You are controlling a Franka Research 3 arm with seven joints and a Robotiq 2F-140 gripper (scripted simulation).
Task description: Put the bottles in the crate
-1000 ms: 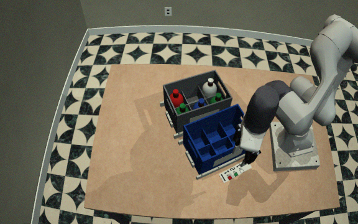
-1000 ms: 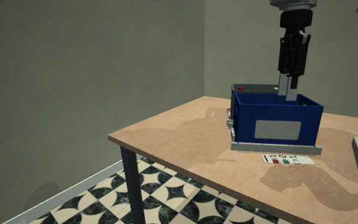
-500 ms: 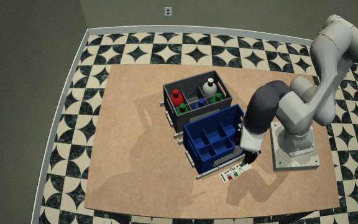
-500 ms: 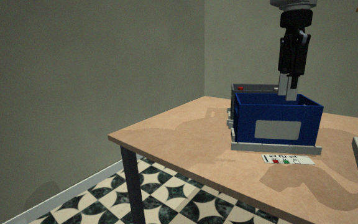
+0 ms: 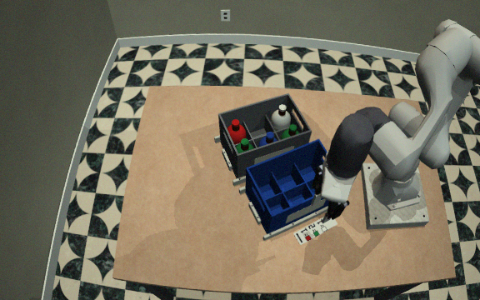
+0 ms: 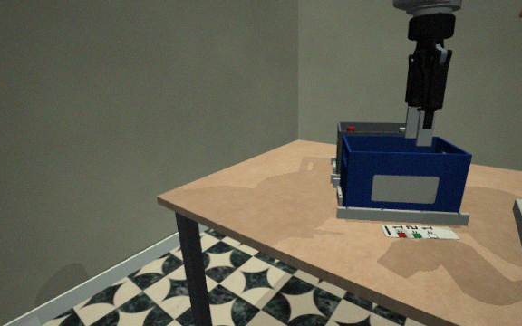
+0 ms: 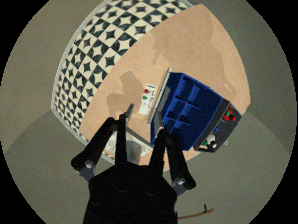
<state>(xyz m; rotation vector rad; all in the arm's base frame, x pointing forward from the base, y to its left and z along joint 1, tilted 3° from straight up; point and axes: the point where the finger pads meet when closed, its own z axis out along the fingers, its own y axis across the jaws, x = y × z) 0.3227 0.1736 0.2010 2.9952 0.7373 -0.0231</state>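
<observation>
My gripper is now 36 cm to the left of the red bottle, 26 cm short of it and 16 cm above it. The rest, counted from my hand: blue crate: 17 cm below, 15 cm to the right, 6 cm ahead; then pick list: 25 cm below, 3 cm to the right, 3 cm behind; then blue bottle: 31 cm to the right, 16 cm below, 14 cm ahead.
</observation>
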